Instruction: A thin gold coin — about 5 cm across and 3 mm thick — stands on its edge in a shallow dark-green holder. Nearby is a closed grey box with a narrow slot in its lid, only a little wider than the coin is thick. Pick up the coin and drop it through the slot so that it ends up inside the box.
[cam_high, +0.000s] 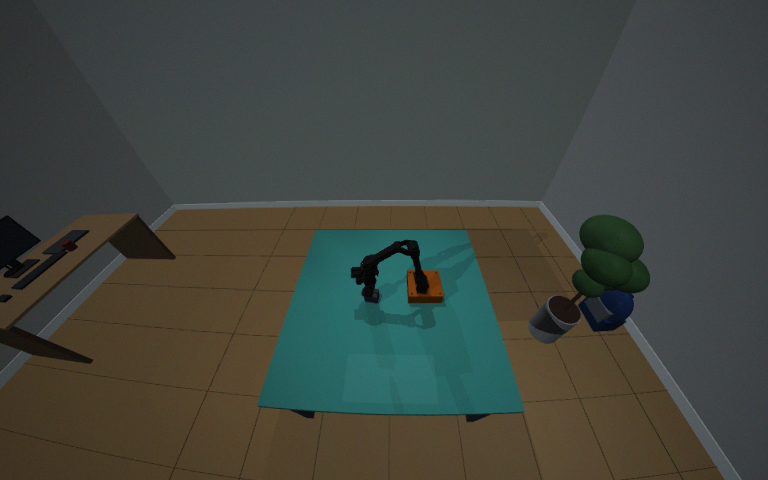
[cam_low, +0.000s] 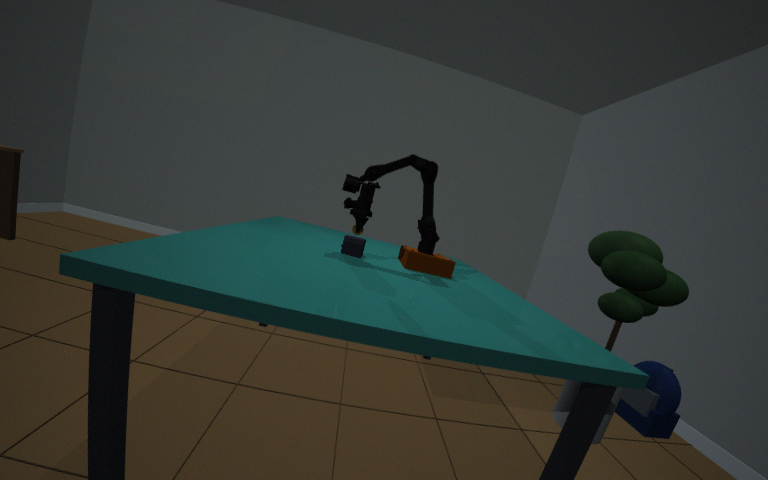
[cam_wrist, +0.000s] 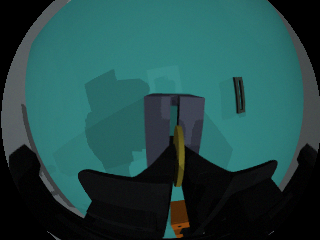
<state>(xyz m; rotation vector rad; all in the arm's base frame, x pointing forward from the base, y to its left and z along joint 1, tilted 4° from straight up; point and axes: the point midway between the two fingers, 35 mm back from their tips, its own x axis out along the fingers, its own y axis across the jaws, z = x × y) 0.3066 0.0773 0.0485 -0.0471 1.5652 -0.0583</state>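
Now: gripper tip 1 cm below the gold coin.
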